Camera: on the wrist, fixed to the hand. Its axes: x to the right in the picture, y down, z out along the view.
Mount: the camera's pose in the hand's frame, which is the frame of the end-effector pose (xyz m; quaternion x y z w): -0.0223 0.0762 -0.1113 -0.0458 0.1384 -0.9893 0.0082
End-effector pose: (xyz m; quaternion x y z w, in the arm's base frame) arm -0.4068 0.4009 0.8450 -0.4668 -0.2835 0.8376 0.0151
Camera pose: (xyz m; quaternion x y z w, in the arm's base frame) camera -0.2880 0.3818 0.7801 0.1600 -0.5004 -0.0857 0.8466
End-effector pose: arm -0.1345 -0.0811 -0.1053 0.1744 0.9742 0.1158 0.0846
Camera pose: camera -0.1123 -0.0414 0.0236 0.9822 -0.1869 0.0140 0.0116
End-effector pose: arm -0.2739 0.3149 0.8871 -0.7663 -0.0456 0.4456 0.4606
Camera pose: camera -0.2325 0.1866 0.8644 -0.0439 -0.7151 -0.5602 0.4158
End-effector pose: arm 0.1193 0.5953 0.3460 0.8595 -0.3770 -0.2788 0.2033
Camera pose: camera 0.1365 0.5795 0.4807 -0.4093 -0.8881 0.1017 0.1826
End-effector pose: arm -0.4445 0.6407 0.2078 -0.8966 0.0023 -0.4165 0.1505
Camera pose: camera -0.5330 0.5410 0.2381 -0.0411 0.8471 0.2763 0.4522
